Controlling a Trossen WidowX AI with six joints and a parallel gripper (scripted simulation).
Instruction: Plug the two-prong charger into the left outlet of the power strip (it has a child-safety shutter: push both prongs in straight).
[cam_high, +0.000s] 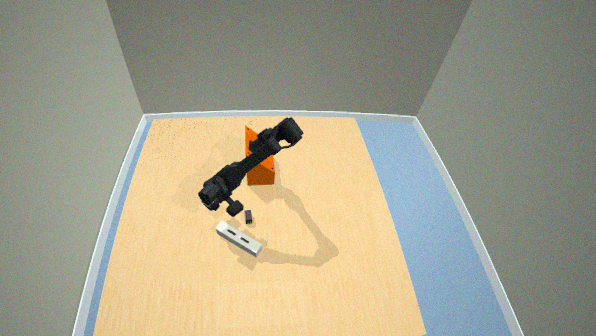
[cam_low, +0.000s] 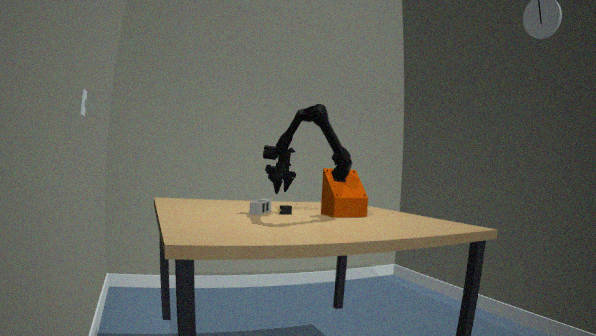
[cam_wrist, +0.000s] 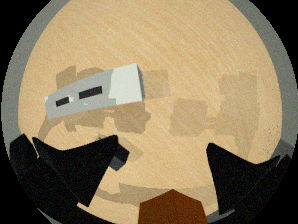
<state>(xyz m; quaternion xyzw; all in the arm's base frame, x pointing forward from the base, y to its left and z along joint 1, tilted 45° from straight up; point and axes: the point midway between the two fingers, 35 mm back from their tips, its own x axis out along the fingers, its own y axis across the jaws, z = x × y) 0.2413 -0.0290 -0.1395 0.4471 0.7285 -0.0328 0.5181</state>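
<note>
The dark block is 11 cm to the left of my gripper tip, 7 cm below it and 2 cm ahead of it.
</note>
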